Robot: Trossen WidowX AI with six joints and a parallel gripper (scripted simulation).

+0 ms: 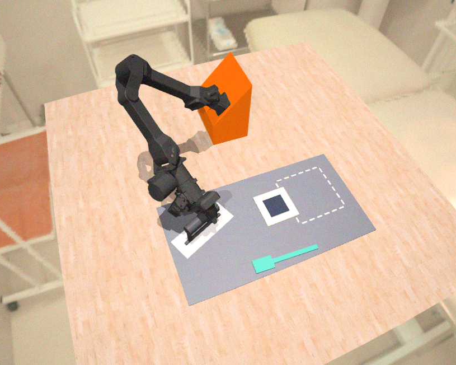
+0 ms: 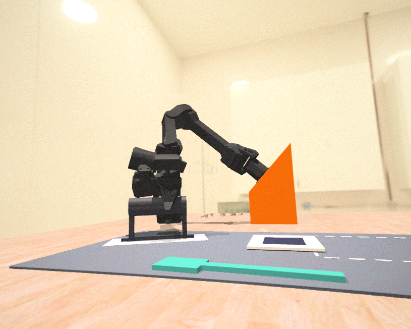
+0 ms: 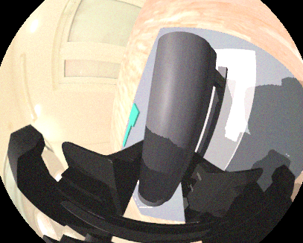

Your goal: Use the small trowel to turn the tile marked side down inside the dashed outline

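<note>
The grey mat is 170 mm to the left of my gripper tip, 70 mm below it and 20 mm ahead of it. Also, from my gripper tip: white tile (220 mm to the left, 40 mm below, 20 mm behind); then black-handled tool (20 mm behind, 10 mm to the right, 10 mm below); then teal trowel (160 mm to the left, 150 mm ahead, 40 mm below).
</note>
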